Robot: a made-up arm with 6 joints.
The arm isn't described. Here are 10 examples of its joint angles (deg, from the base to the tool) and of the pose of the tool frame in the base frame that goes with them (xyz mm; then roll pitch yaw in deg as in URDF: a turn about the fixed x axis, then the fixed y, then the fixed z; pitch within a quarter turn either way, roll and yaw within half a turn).
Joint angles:
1: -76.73 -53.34 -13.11 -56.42 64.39 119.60
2: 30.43 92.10 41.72 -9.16 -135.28 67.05
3: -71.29 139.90 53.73 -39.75 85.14 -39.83
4: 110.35 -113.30 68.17 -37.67 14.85 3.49
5: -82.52 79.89 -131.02 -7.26 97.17 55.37
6: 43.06 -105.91 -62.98 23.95 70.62 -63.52
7: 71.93 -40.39 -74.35 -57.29 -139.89 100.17
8: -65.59 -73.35 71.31 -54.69 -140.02 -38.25
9: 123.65 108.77 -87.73 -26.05 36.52 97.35
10: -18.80 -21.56 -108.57 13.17 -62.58 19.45
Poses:
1: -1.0 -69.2 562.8 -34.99 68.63 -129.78
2: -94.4 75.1 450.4 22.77 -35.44 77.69
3: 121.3 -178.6 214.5 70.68 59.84 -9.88
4: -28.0 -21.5 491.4 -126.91 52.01 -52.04
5: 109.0 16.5 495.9 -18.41 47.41 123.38
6: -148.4 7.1 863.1 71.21 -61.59 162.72
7: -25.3 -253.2 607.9 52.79 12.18 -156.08
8: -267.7 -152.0 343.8 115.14 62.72 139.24
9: -56.5 -220.5 436.6 -116.66 -66.31 162.01
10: -35.1 89.1 511.4 107.48 -27.82 -156.69
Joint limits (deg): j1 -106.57..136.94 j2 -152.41..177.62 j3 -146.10..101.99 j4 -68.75..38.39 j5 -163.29..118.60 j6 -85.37..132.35
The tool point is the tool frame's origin. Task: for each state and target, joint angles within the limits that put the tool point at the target. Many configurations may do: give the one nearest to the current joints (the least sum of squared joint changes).
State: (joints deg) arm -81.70 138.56 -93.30 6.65 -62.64 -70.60
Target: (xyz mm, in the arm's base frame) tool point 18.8 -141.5 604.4
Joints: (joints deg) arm -75.21 143.31 -105.74 14.67 -18.69 -85.37
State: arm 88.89 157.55 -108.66 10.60 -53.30 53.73
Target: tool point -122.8 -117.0 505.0
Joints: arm 88.68 149.25 -108.53 36.84 -52.87 45.04
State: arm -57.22 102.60 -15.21 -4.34 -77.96 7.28
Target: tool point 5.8 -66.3 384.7
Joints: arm -46.78 122.15 28.26 -40.94 -85.12 -1.39
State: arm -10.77 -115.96 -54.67 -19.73 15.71 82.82
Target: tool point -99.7 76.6 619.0
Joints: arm -1.07 -120.84 -65.98 -17.10 17.51 85.41
